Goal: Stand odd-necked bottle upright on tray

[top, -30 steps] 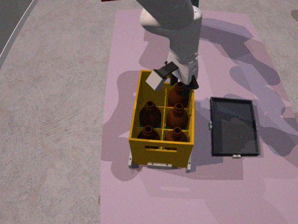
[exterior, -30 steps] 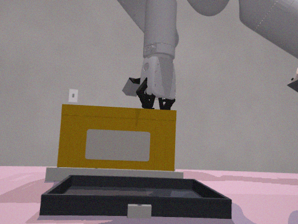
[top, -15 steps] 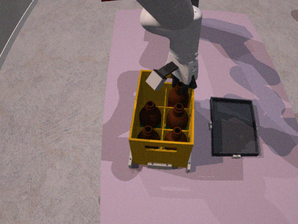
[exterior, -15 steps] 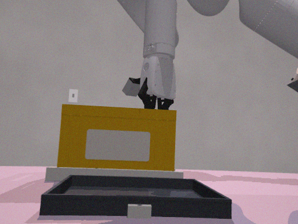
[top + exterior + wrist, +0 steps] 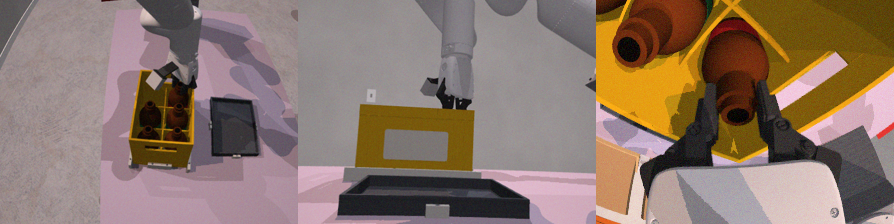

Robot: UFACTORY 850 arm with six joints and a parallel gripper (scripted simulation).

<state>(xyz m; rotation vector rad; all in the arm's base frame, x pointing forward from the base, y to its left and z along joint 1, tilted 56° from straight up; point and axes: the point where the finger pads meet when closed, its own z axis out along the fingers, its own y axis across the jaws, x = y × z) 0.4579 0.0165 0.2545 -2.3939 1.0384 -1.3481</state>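
Now: hand 7 cm above the bottle. The rest, counted from my hand: tray: 22 cm to the left, 15 cm below, 9 cm ahead; then yellow crate: 8 cm ahead, 7 cm below, 6 cm to the right.
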